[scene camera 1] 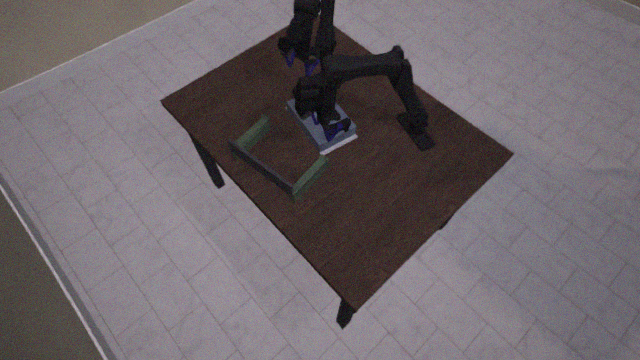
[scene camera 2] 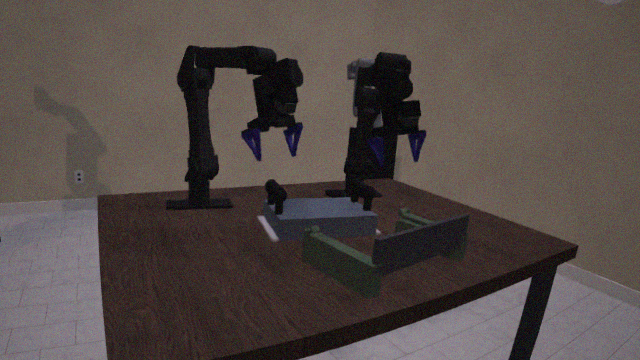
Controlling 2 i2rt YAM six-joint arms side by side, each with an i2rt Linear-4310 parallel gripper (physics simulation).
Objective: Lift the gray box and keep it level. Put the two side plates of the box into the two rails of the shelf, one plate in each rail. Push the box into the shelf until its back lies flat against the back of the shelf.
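Where they show: left gripper, between the fingertips: (scene camera 1: 323,132) (scene camera 2: 399,164); right gripper, between the fingertips: (scene camera 1: 298,72) (scene camera 2: 277,158); left arm's base, origin of its link: (scene camera 1: 415,131); right arm's base, origin of its link: (scene camera 2: 199,205).
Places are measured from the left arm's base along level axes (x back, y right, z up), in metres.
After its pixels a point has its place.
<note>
The gray box (scene camera 1: 314,134) {x -0.404, y 0.133, z 0.055 m} (scene camera 2: 325,227) {x -0.425, y 0.219, z 0.030 m} sits level on the table, outside the shelf. It has a black handle (scene camera 2: 276,190) {x -0.397, y 0.342, z 0.116 m} near its left end in scene camera 2 and another black handle (scene camera 2: 367,200) {x -0.372, y 0.094, z 0.085 m} near its right end. A whitish side plate (scene camera 1: 340,144) {x -0.315, y 0.074, z 0.007 m} (scene camera 2: 267,228) {x -0.364, y 0.355, z 0.006 m} shows at its side. The shelf has a dark back panel (scene camera 1: 262,165) {x -0.651, y 0.051, z 0.114 m} (scene camera 2: 422,242) {x -0.671, y 0.086, z 0.083 m} and two green rails (scene camera 1: 310,176) {x -0.504, y -0.040, z 0.065 m} (scene camera 2: 342,260) {x -0.661, y 0.249, z 0.048 m}. My left gripper (scene camera 1: 324,129) {x -0.416, y 0.034, z 0.194 m} (scene camera 2: 399,163) {x -0.416, y 0.034, z 0.194 m} is open and empty above the box's right end in scene camera 2. My right gripper (scene camera 1: 300,69) {x -0.372, y 0.341, z 0.190 m} (scene camera 2: 276,157) {x -0.372, y 0.341, z 0.190 m} is open and empty above the left handle.
The brown table (scene camera 1: 375,215) {x -0.344, y -0.261, z 0.000 m} (scene camera 2: 175,285) {x -0.656, y 0.562, z 0.000 m} carries both arm bases along its back edge in scene camera 2. The shelf stands near the opposite edge, with its open side toward the box. In scene camera 1 the left arm covers part of the box.
</note>
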